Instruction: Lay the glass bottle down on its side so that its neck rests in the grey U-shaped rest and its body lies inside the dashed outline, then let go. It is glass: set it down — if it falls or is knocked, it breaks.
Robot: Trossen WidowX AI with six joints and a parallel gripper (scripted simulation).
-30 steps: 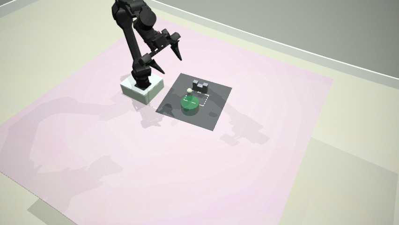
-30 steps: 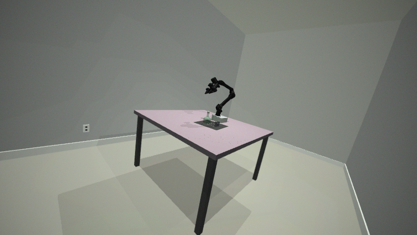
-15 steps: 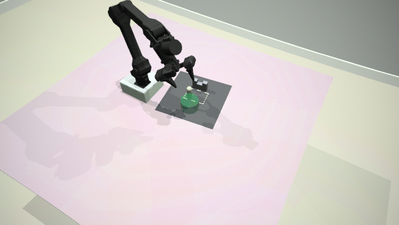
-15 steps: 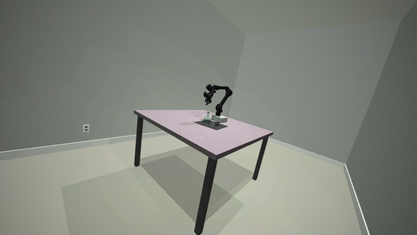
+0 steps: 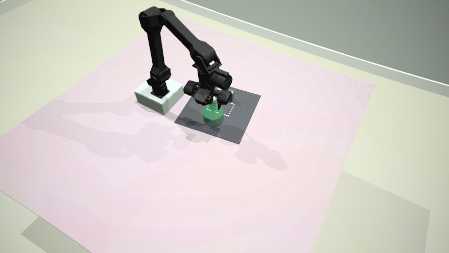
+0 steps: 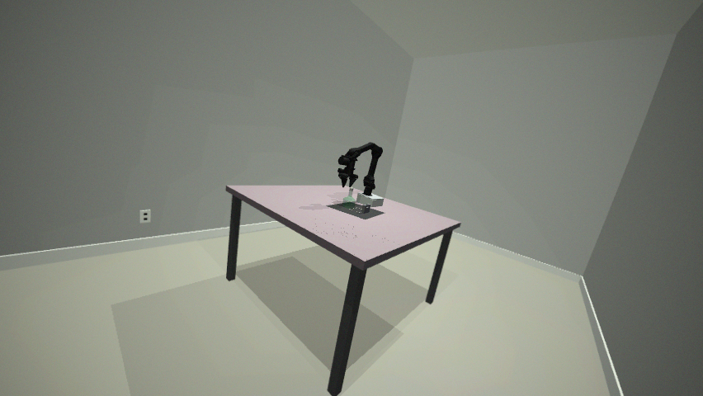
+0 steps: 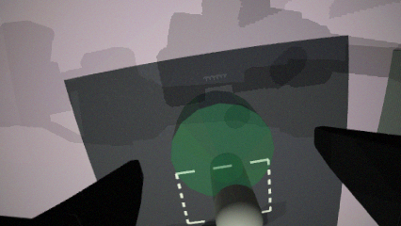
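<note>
Right now my gripper tip is 1 cm past the green glass bottle, 4 cm to the right of it and 5 cm above it. Round my gripper tip: dark mat (2 cm behind, 11 cm to the left, 14 cm below).
</note>
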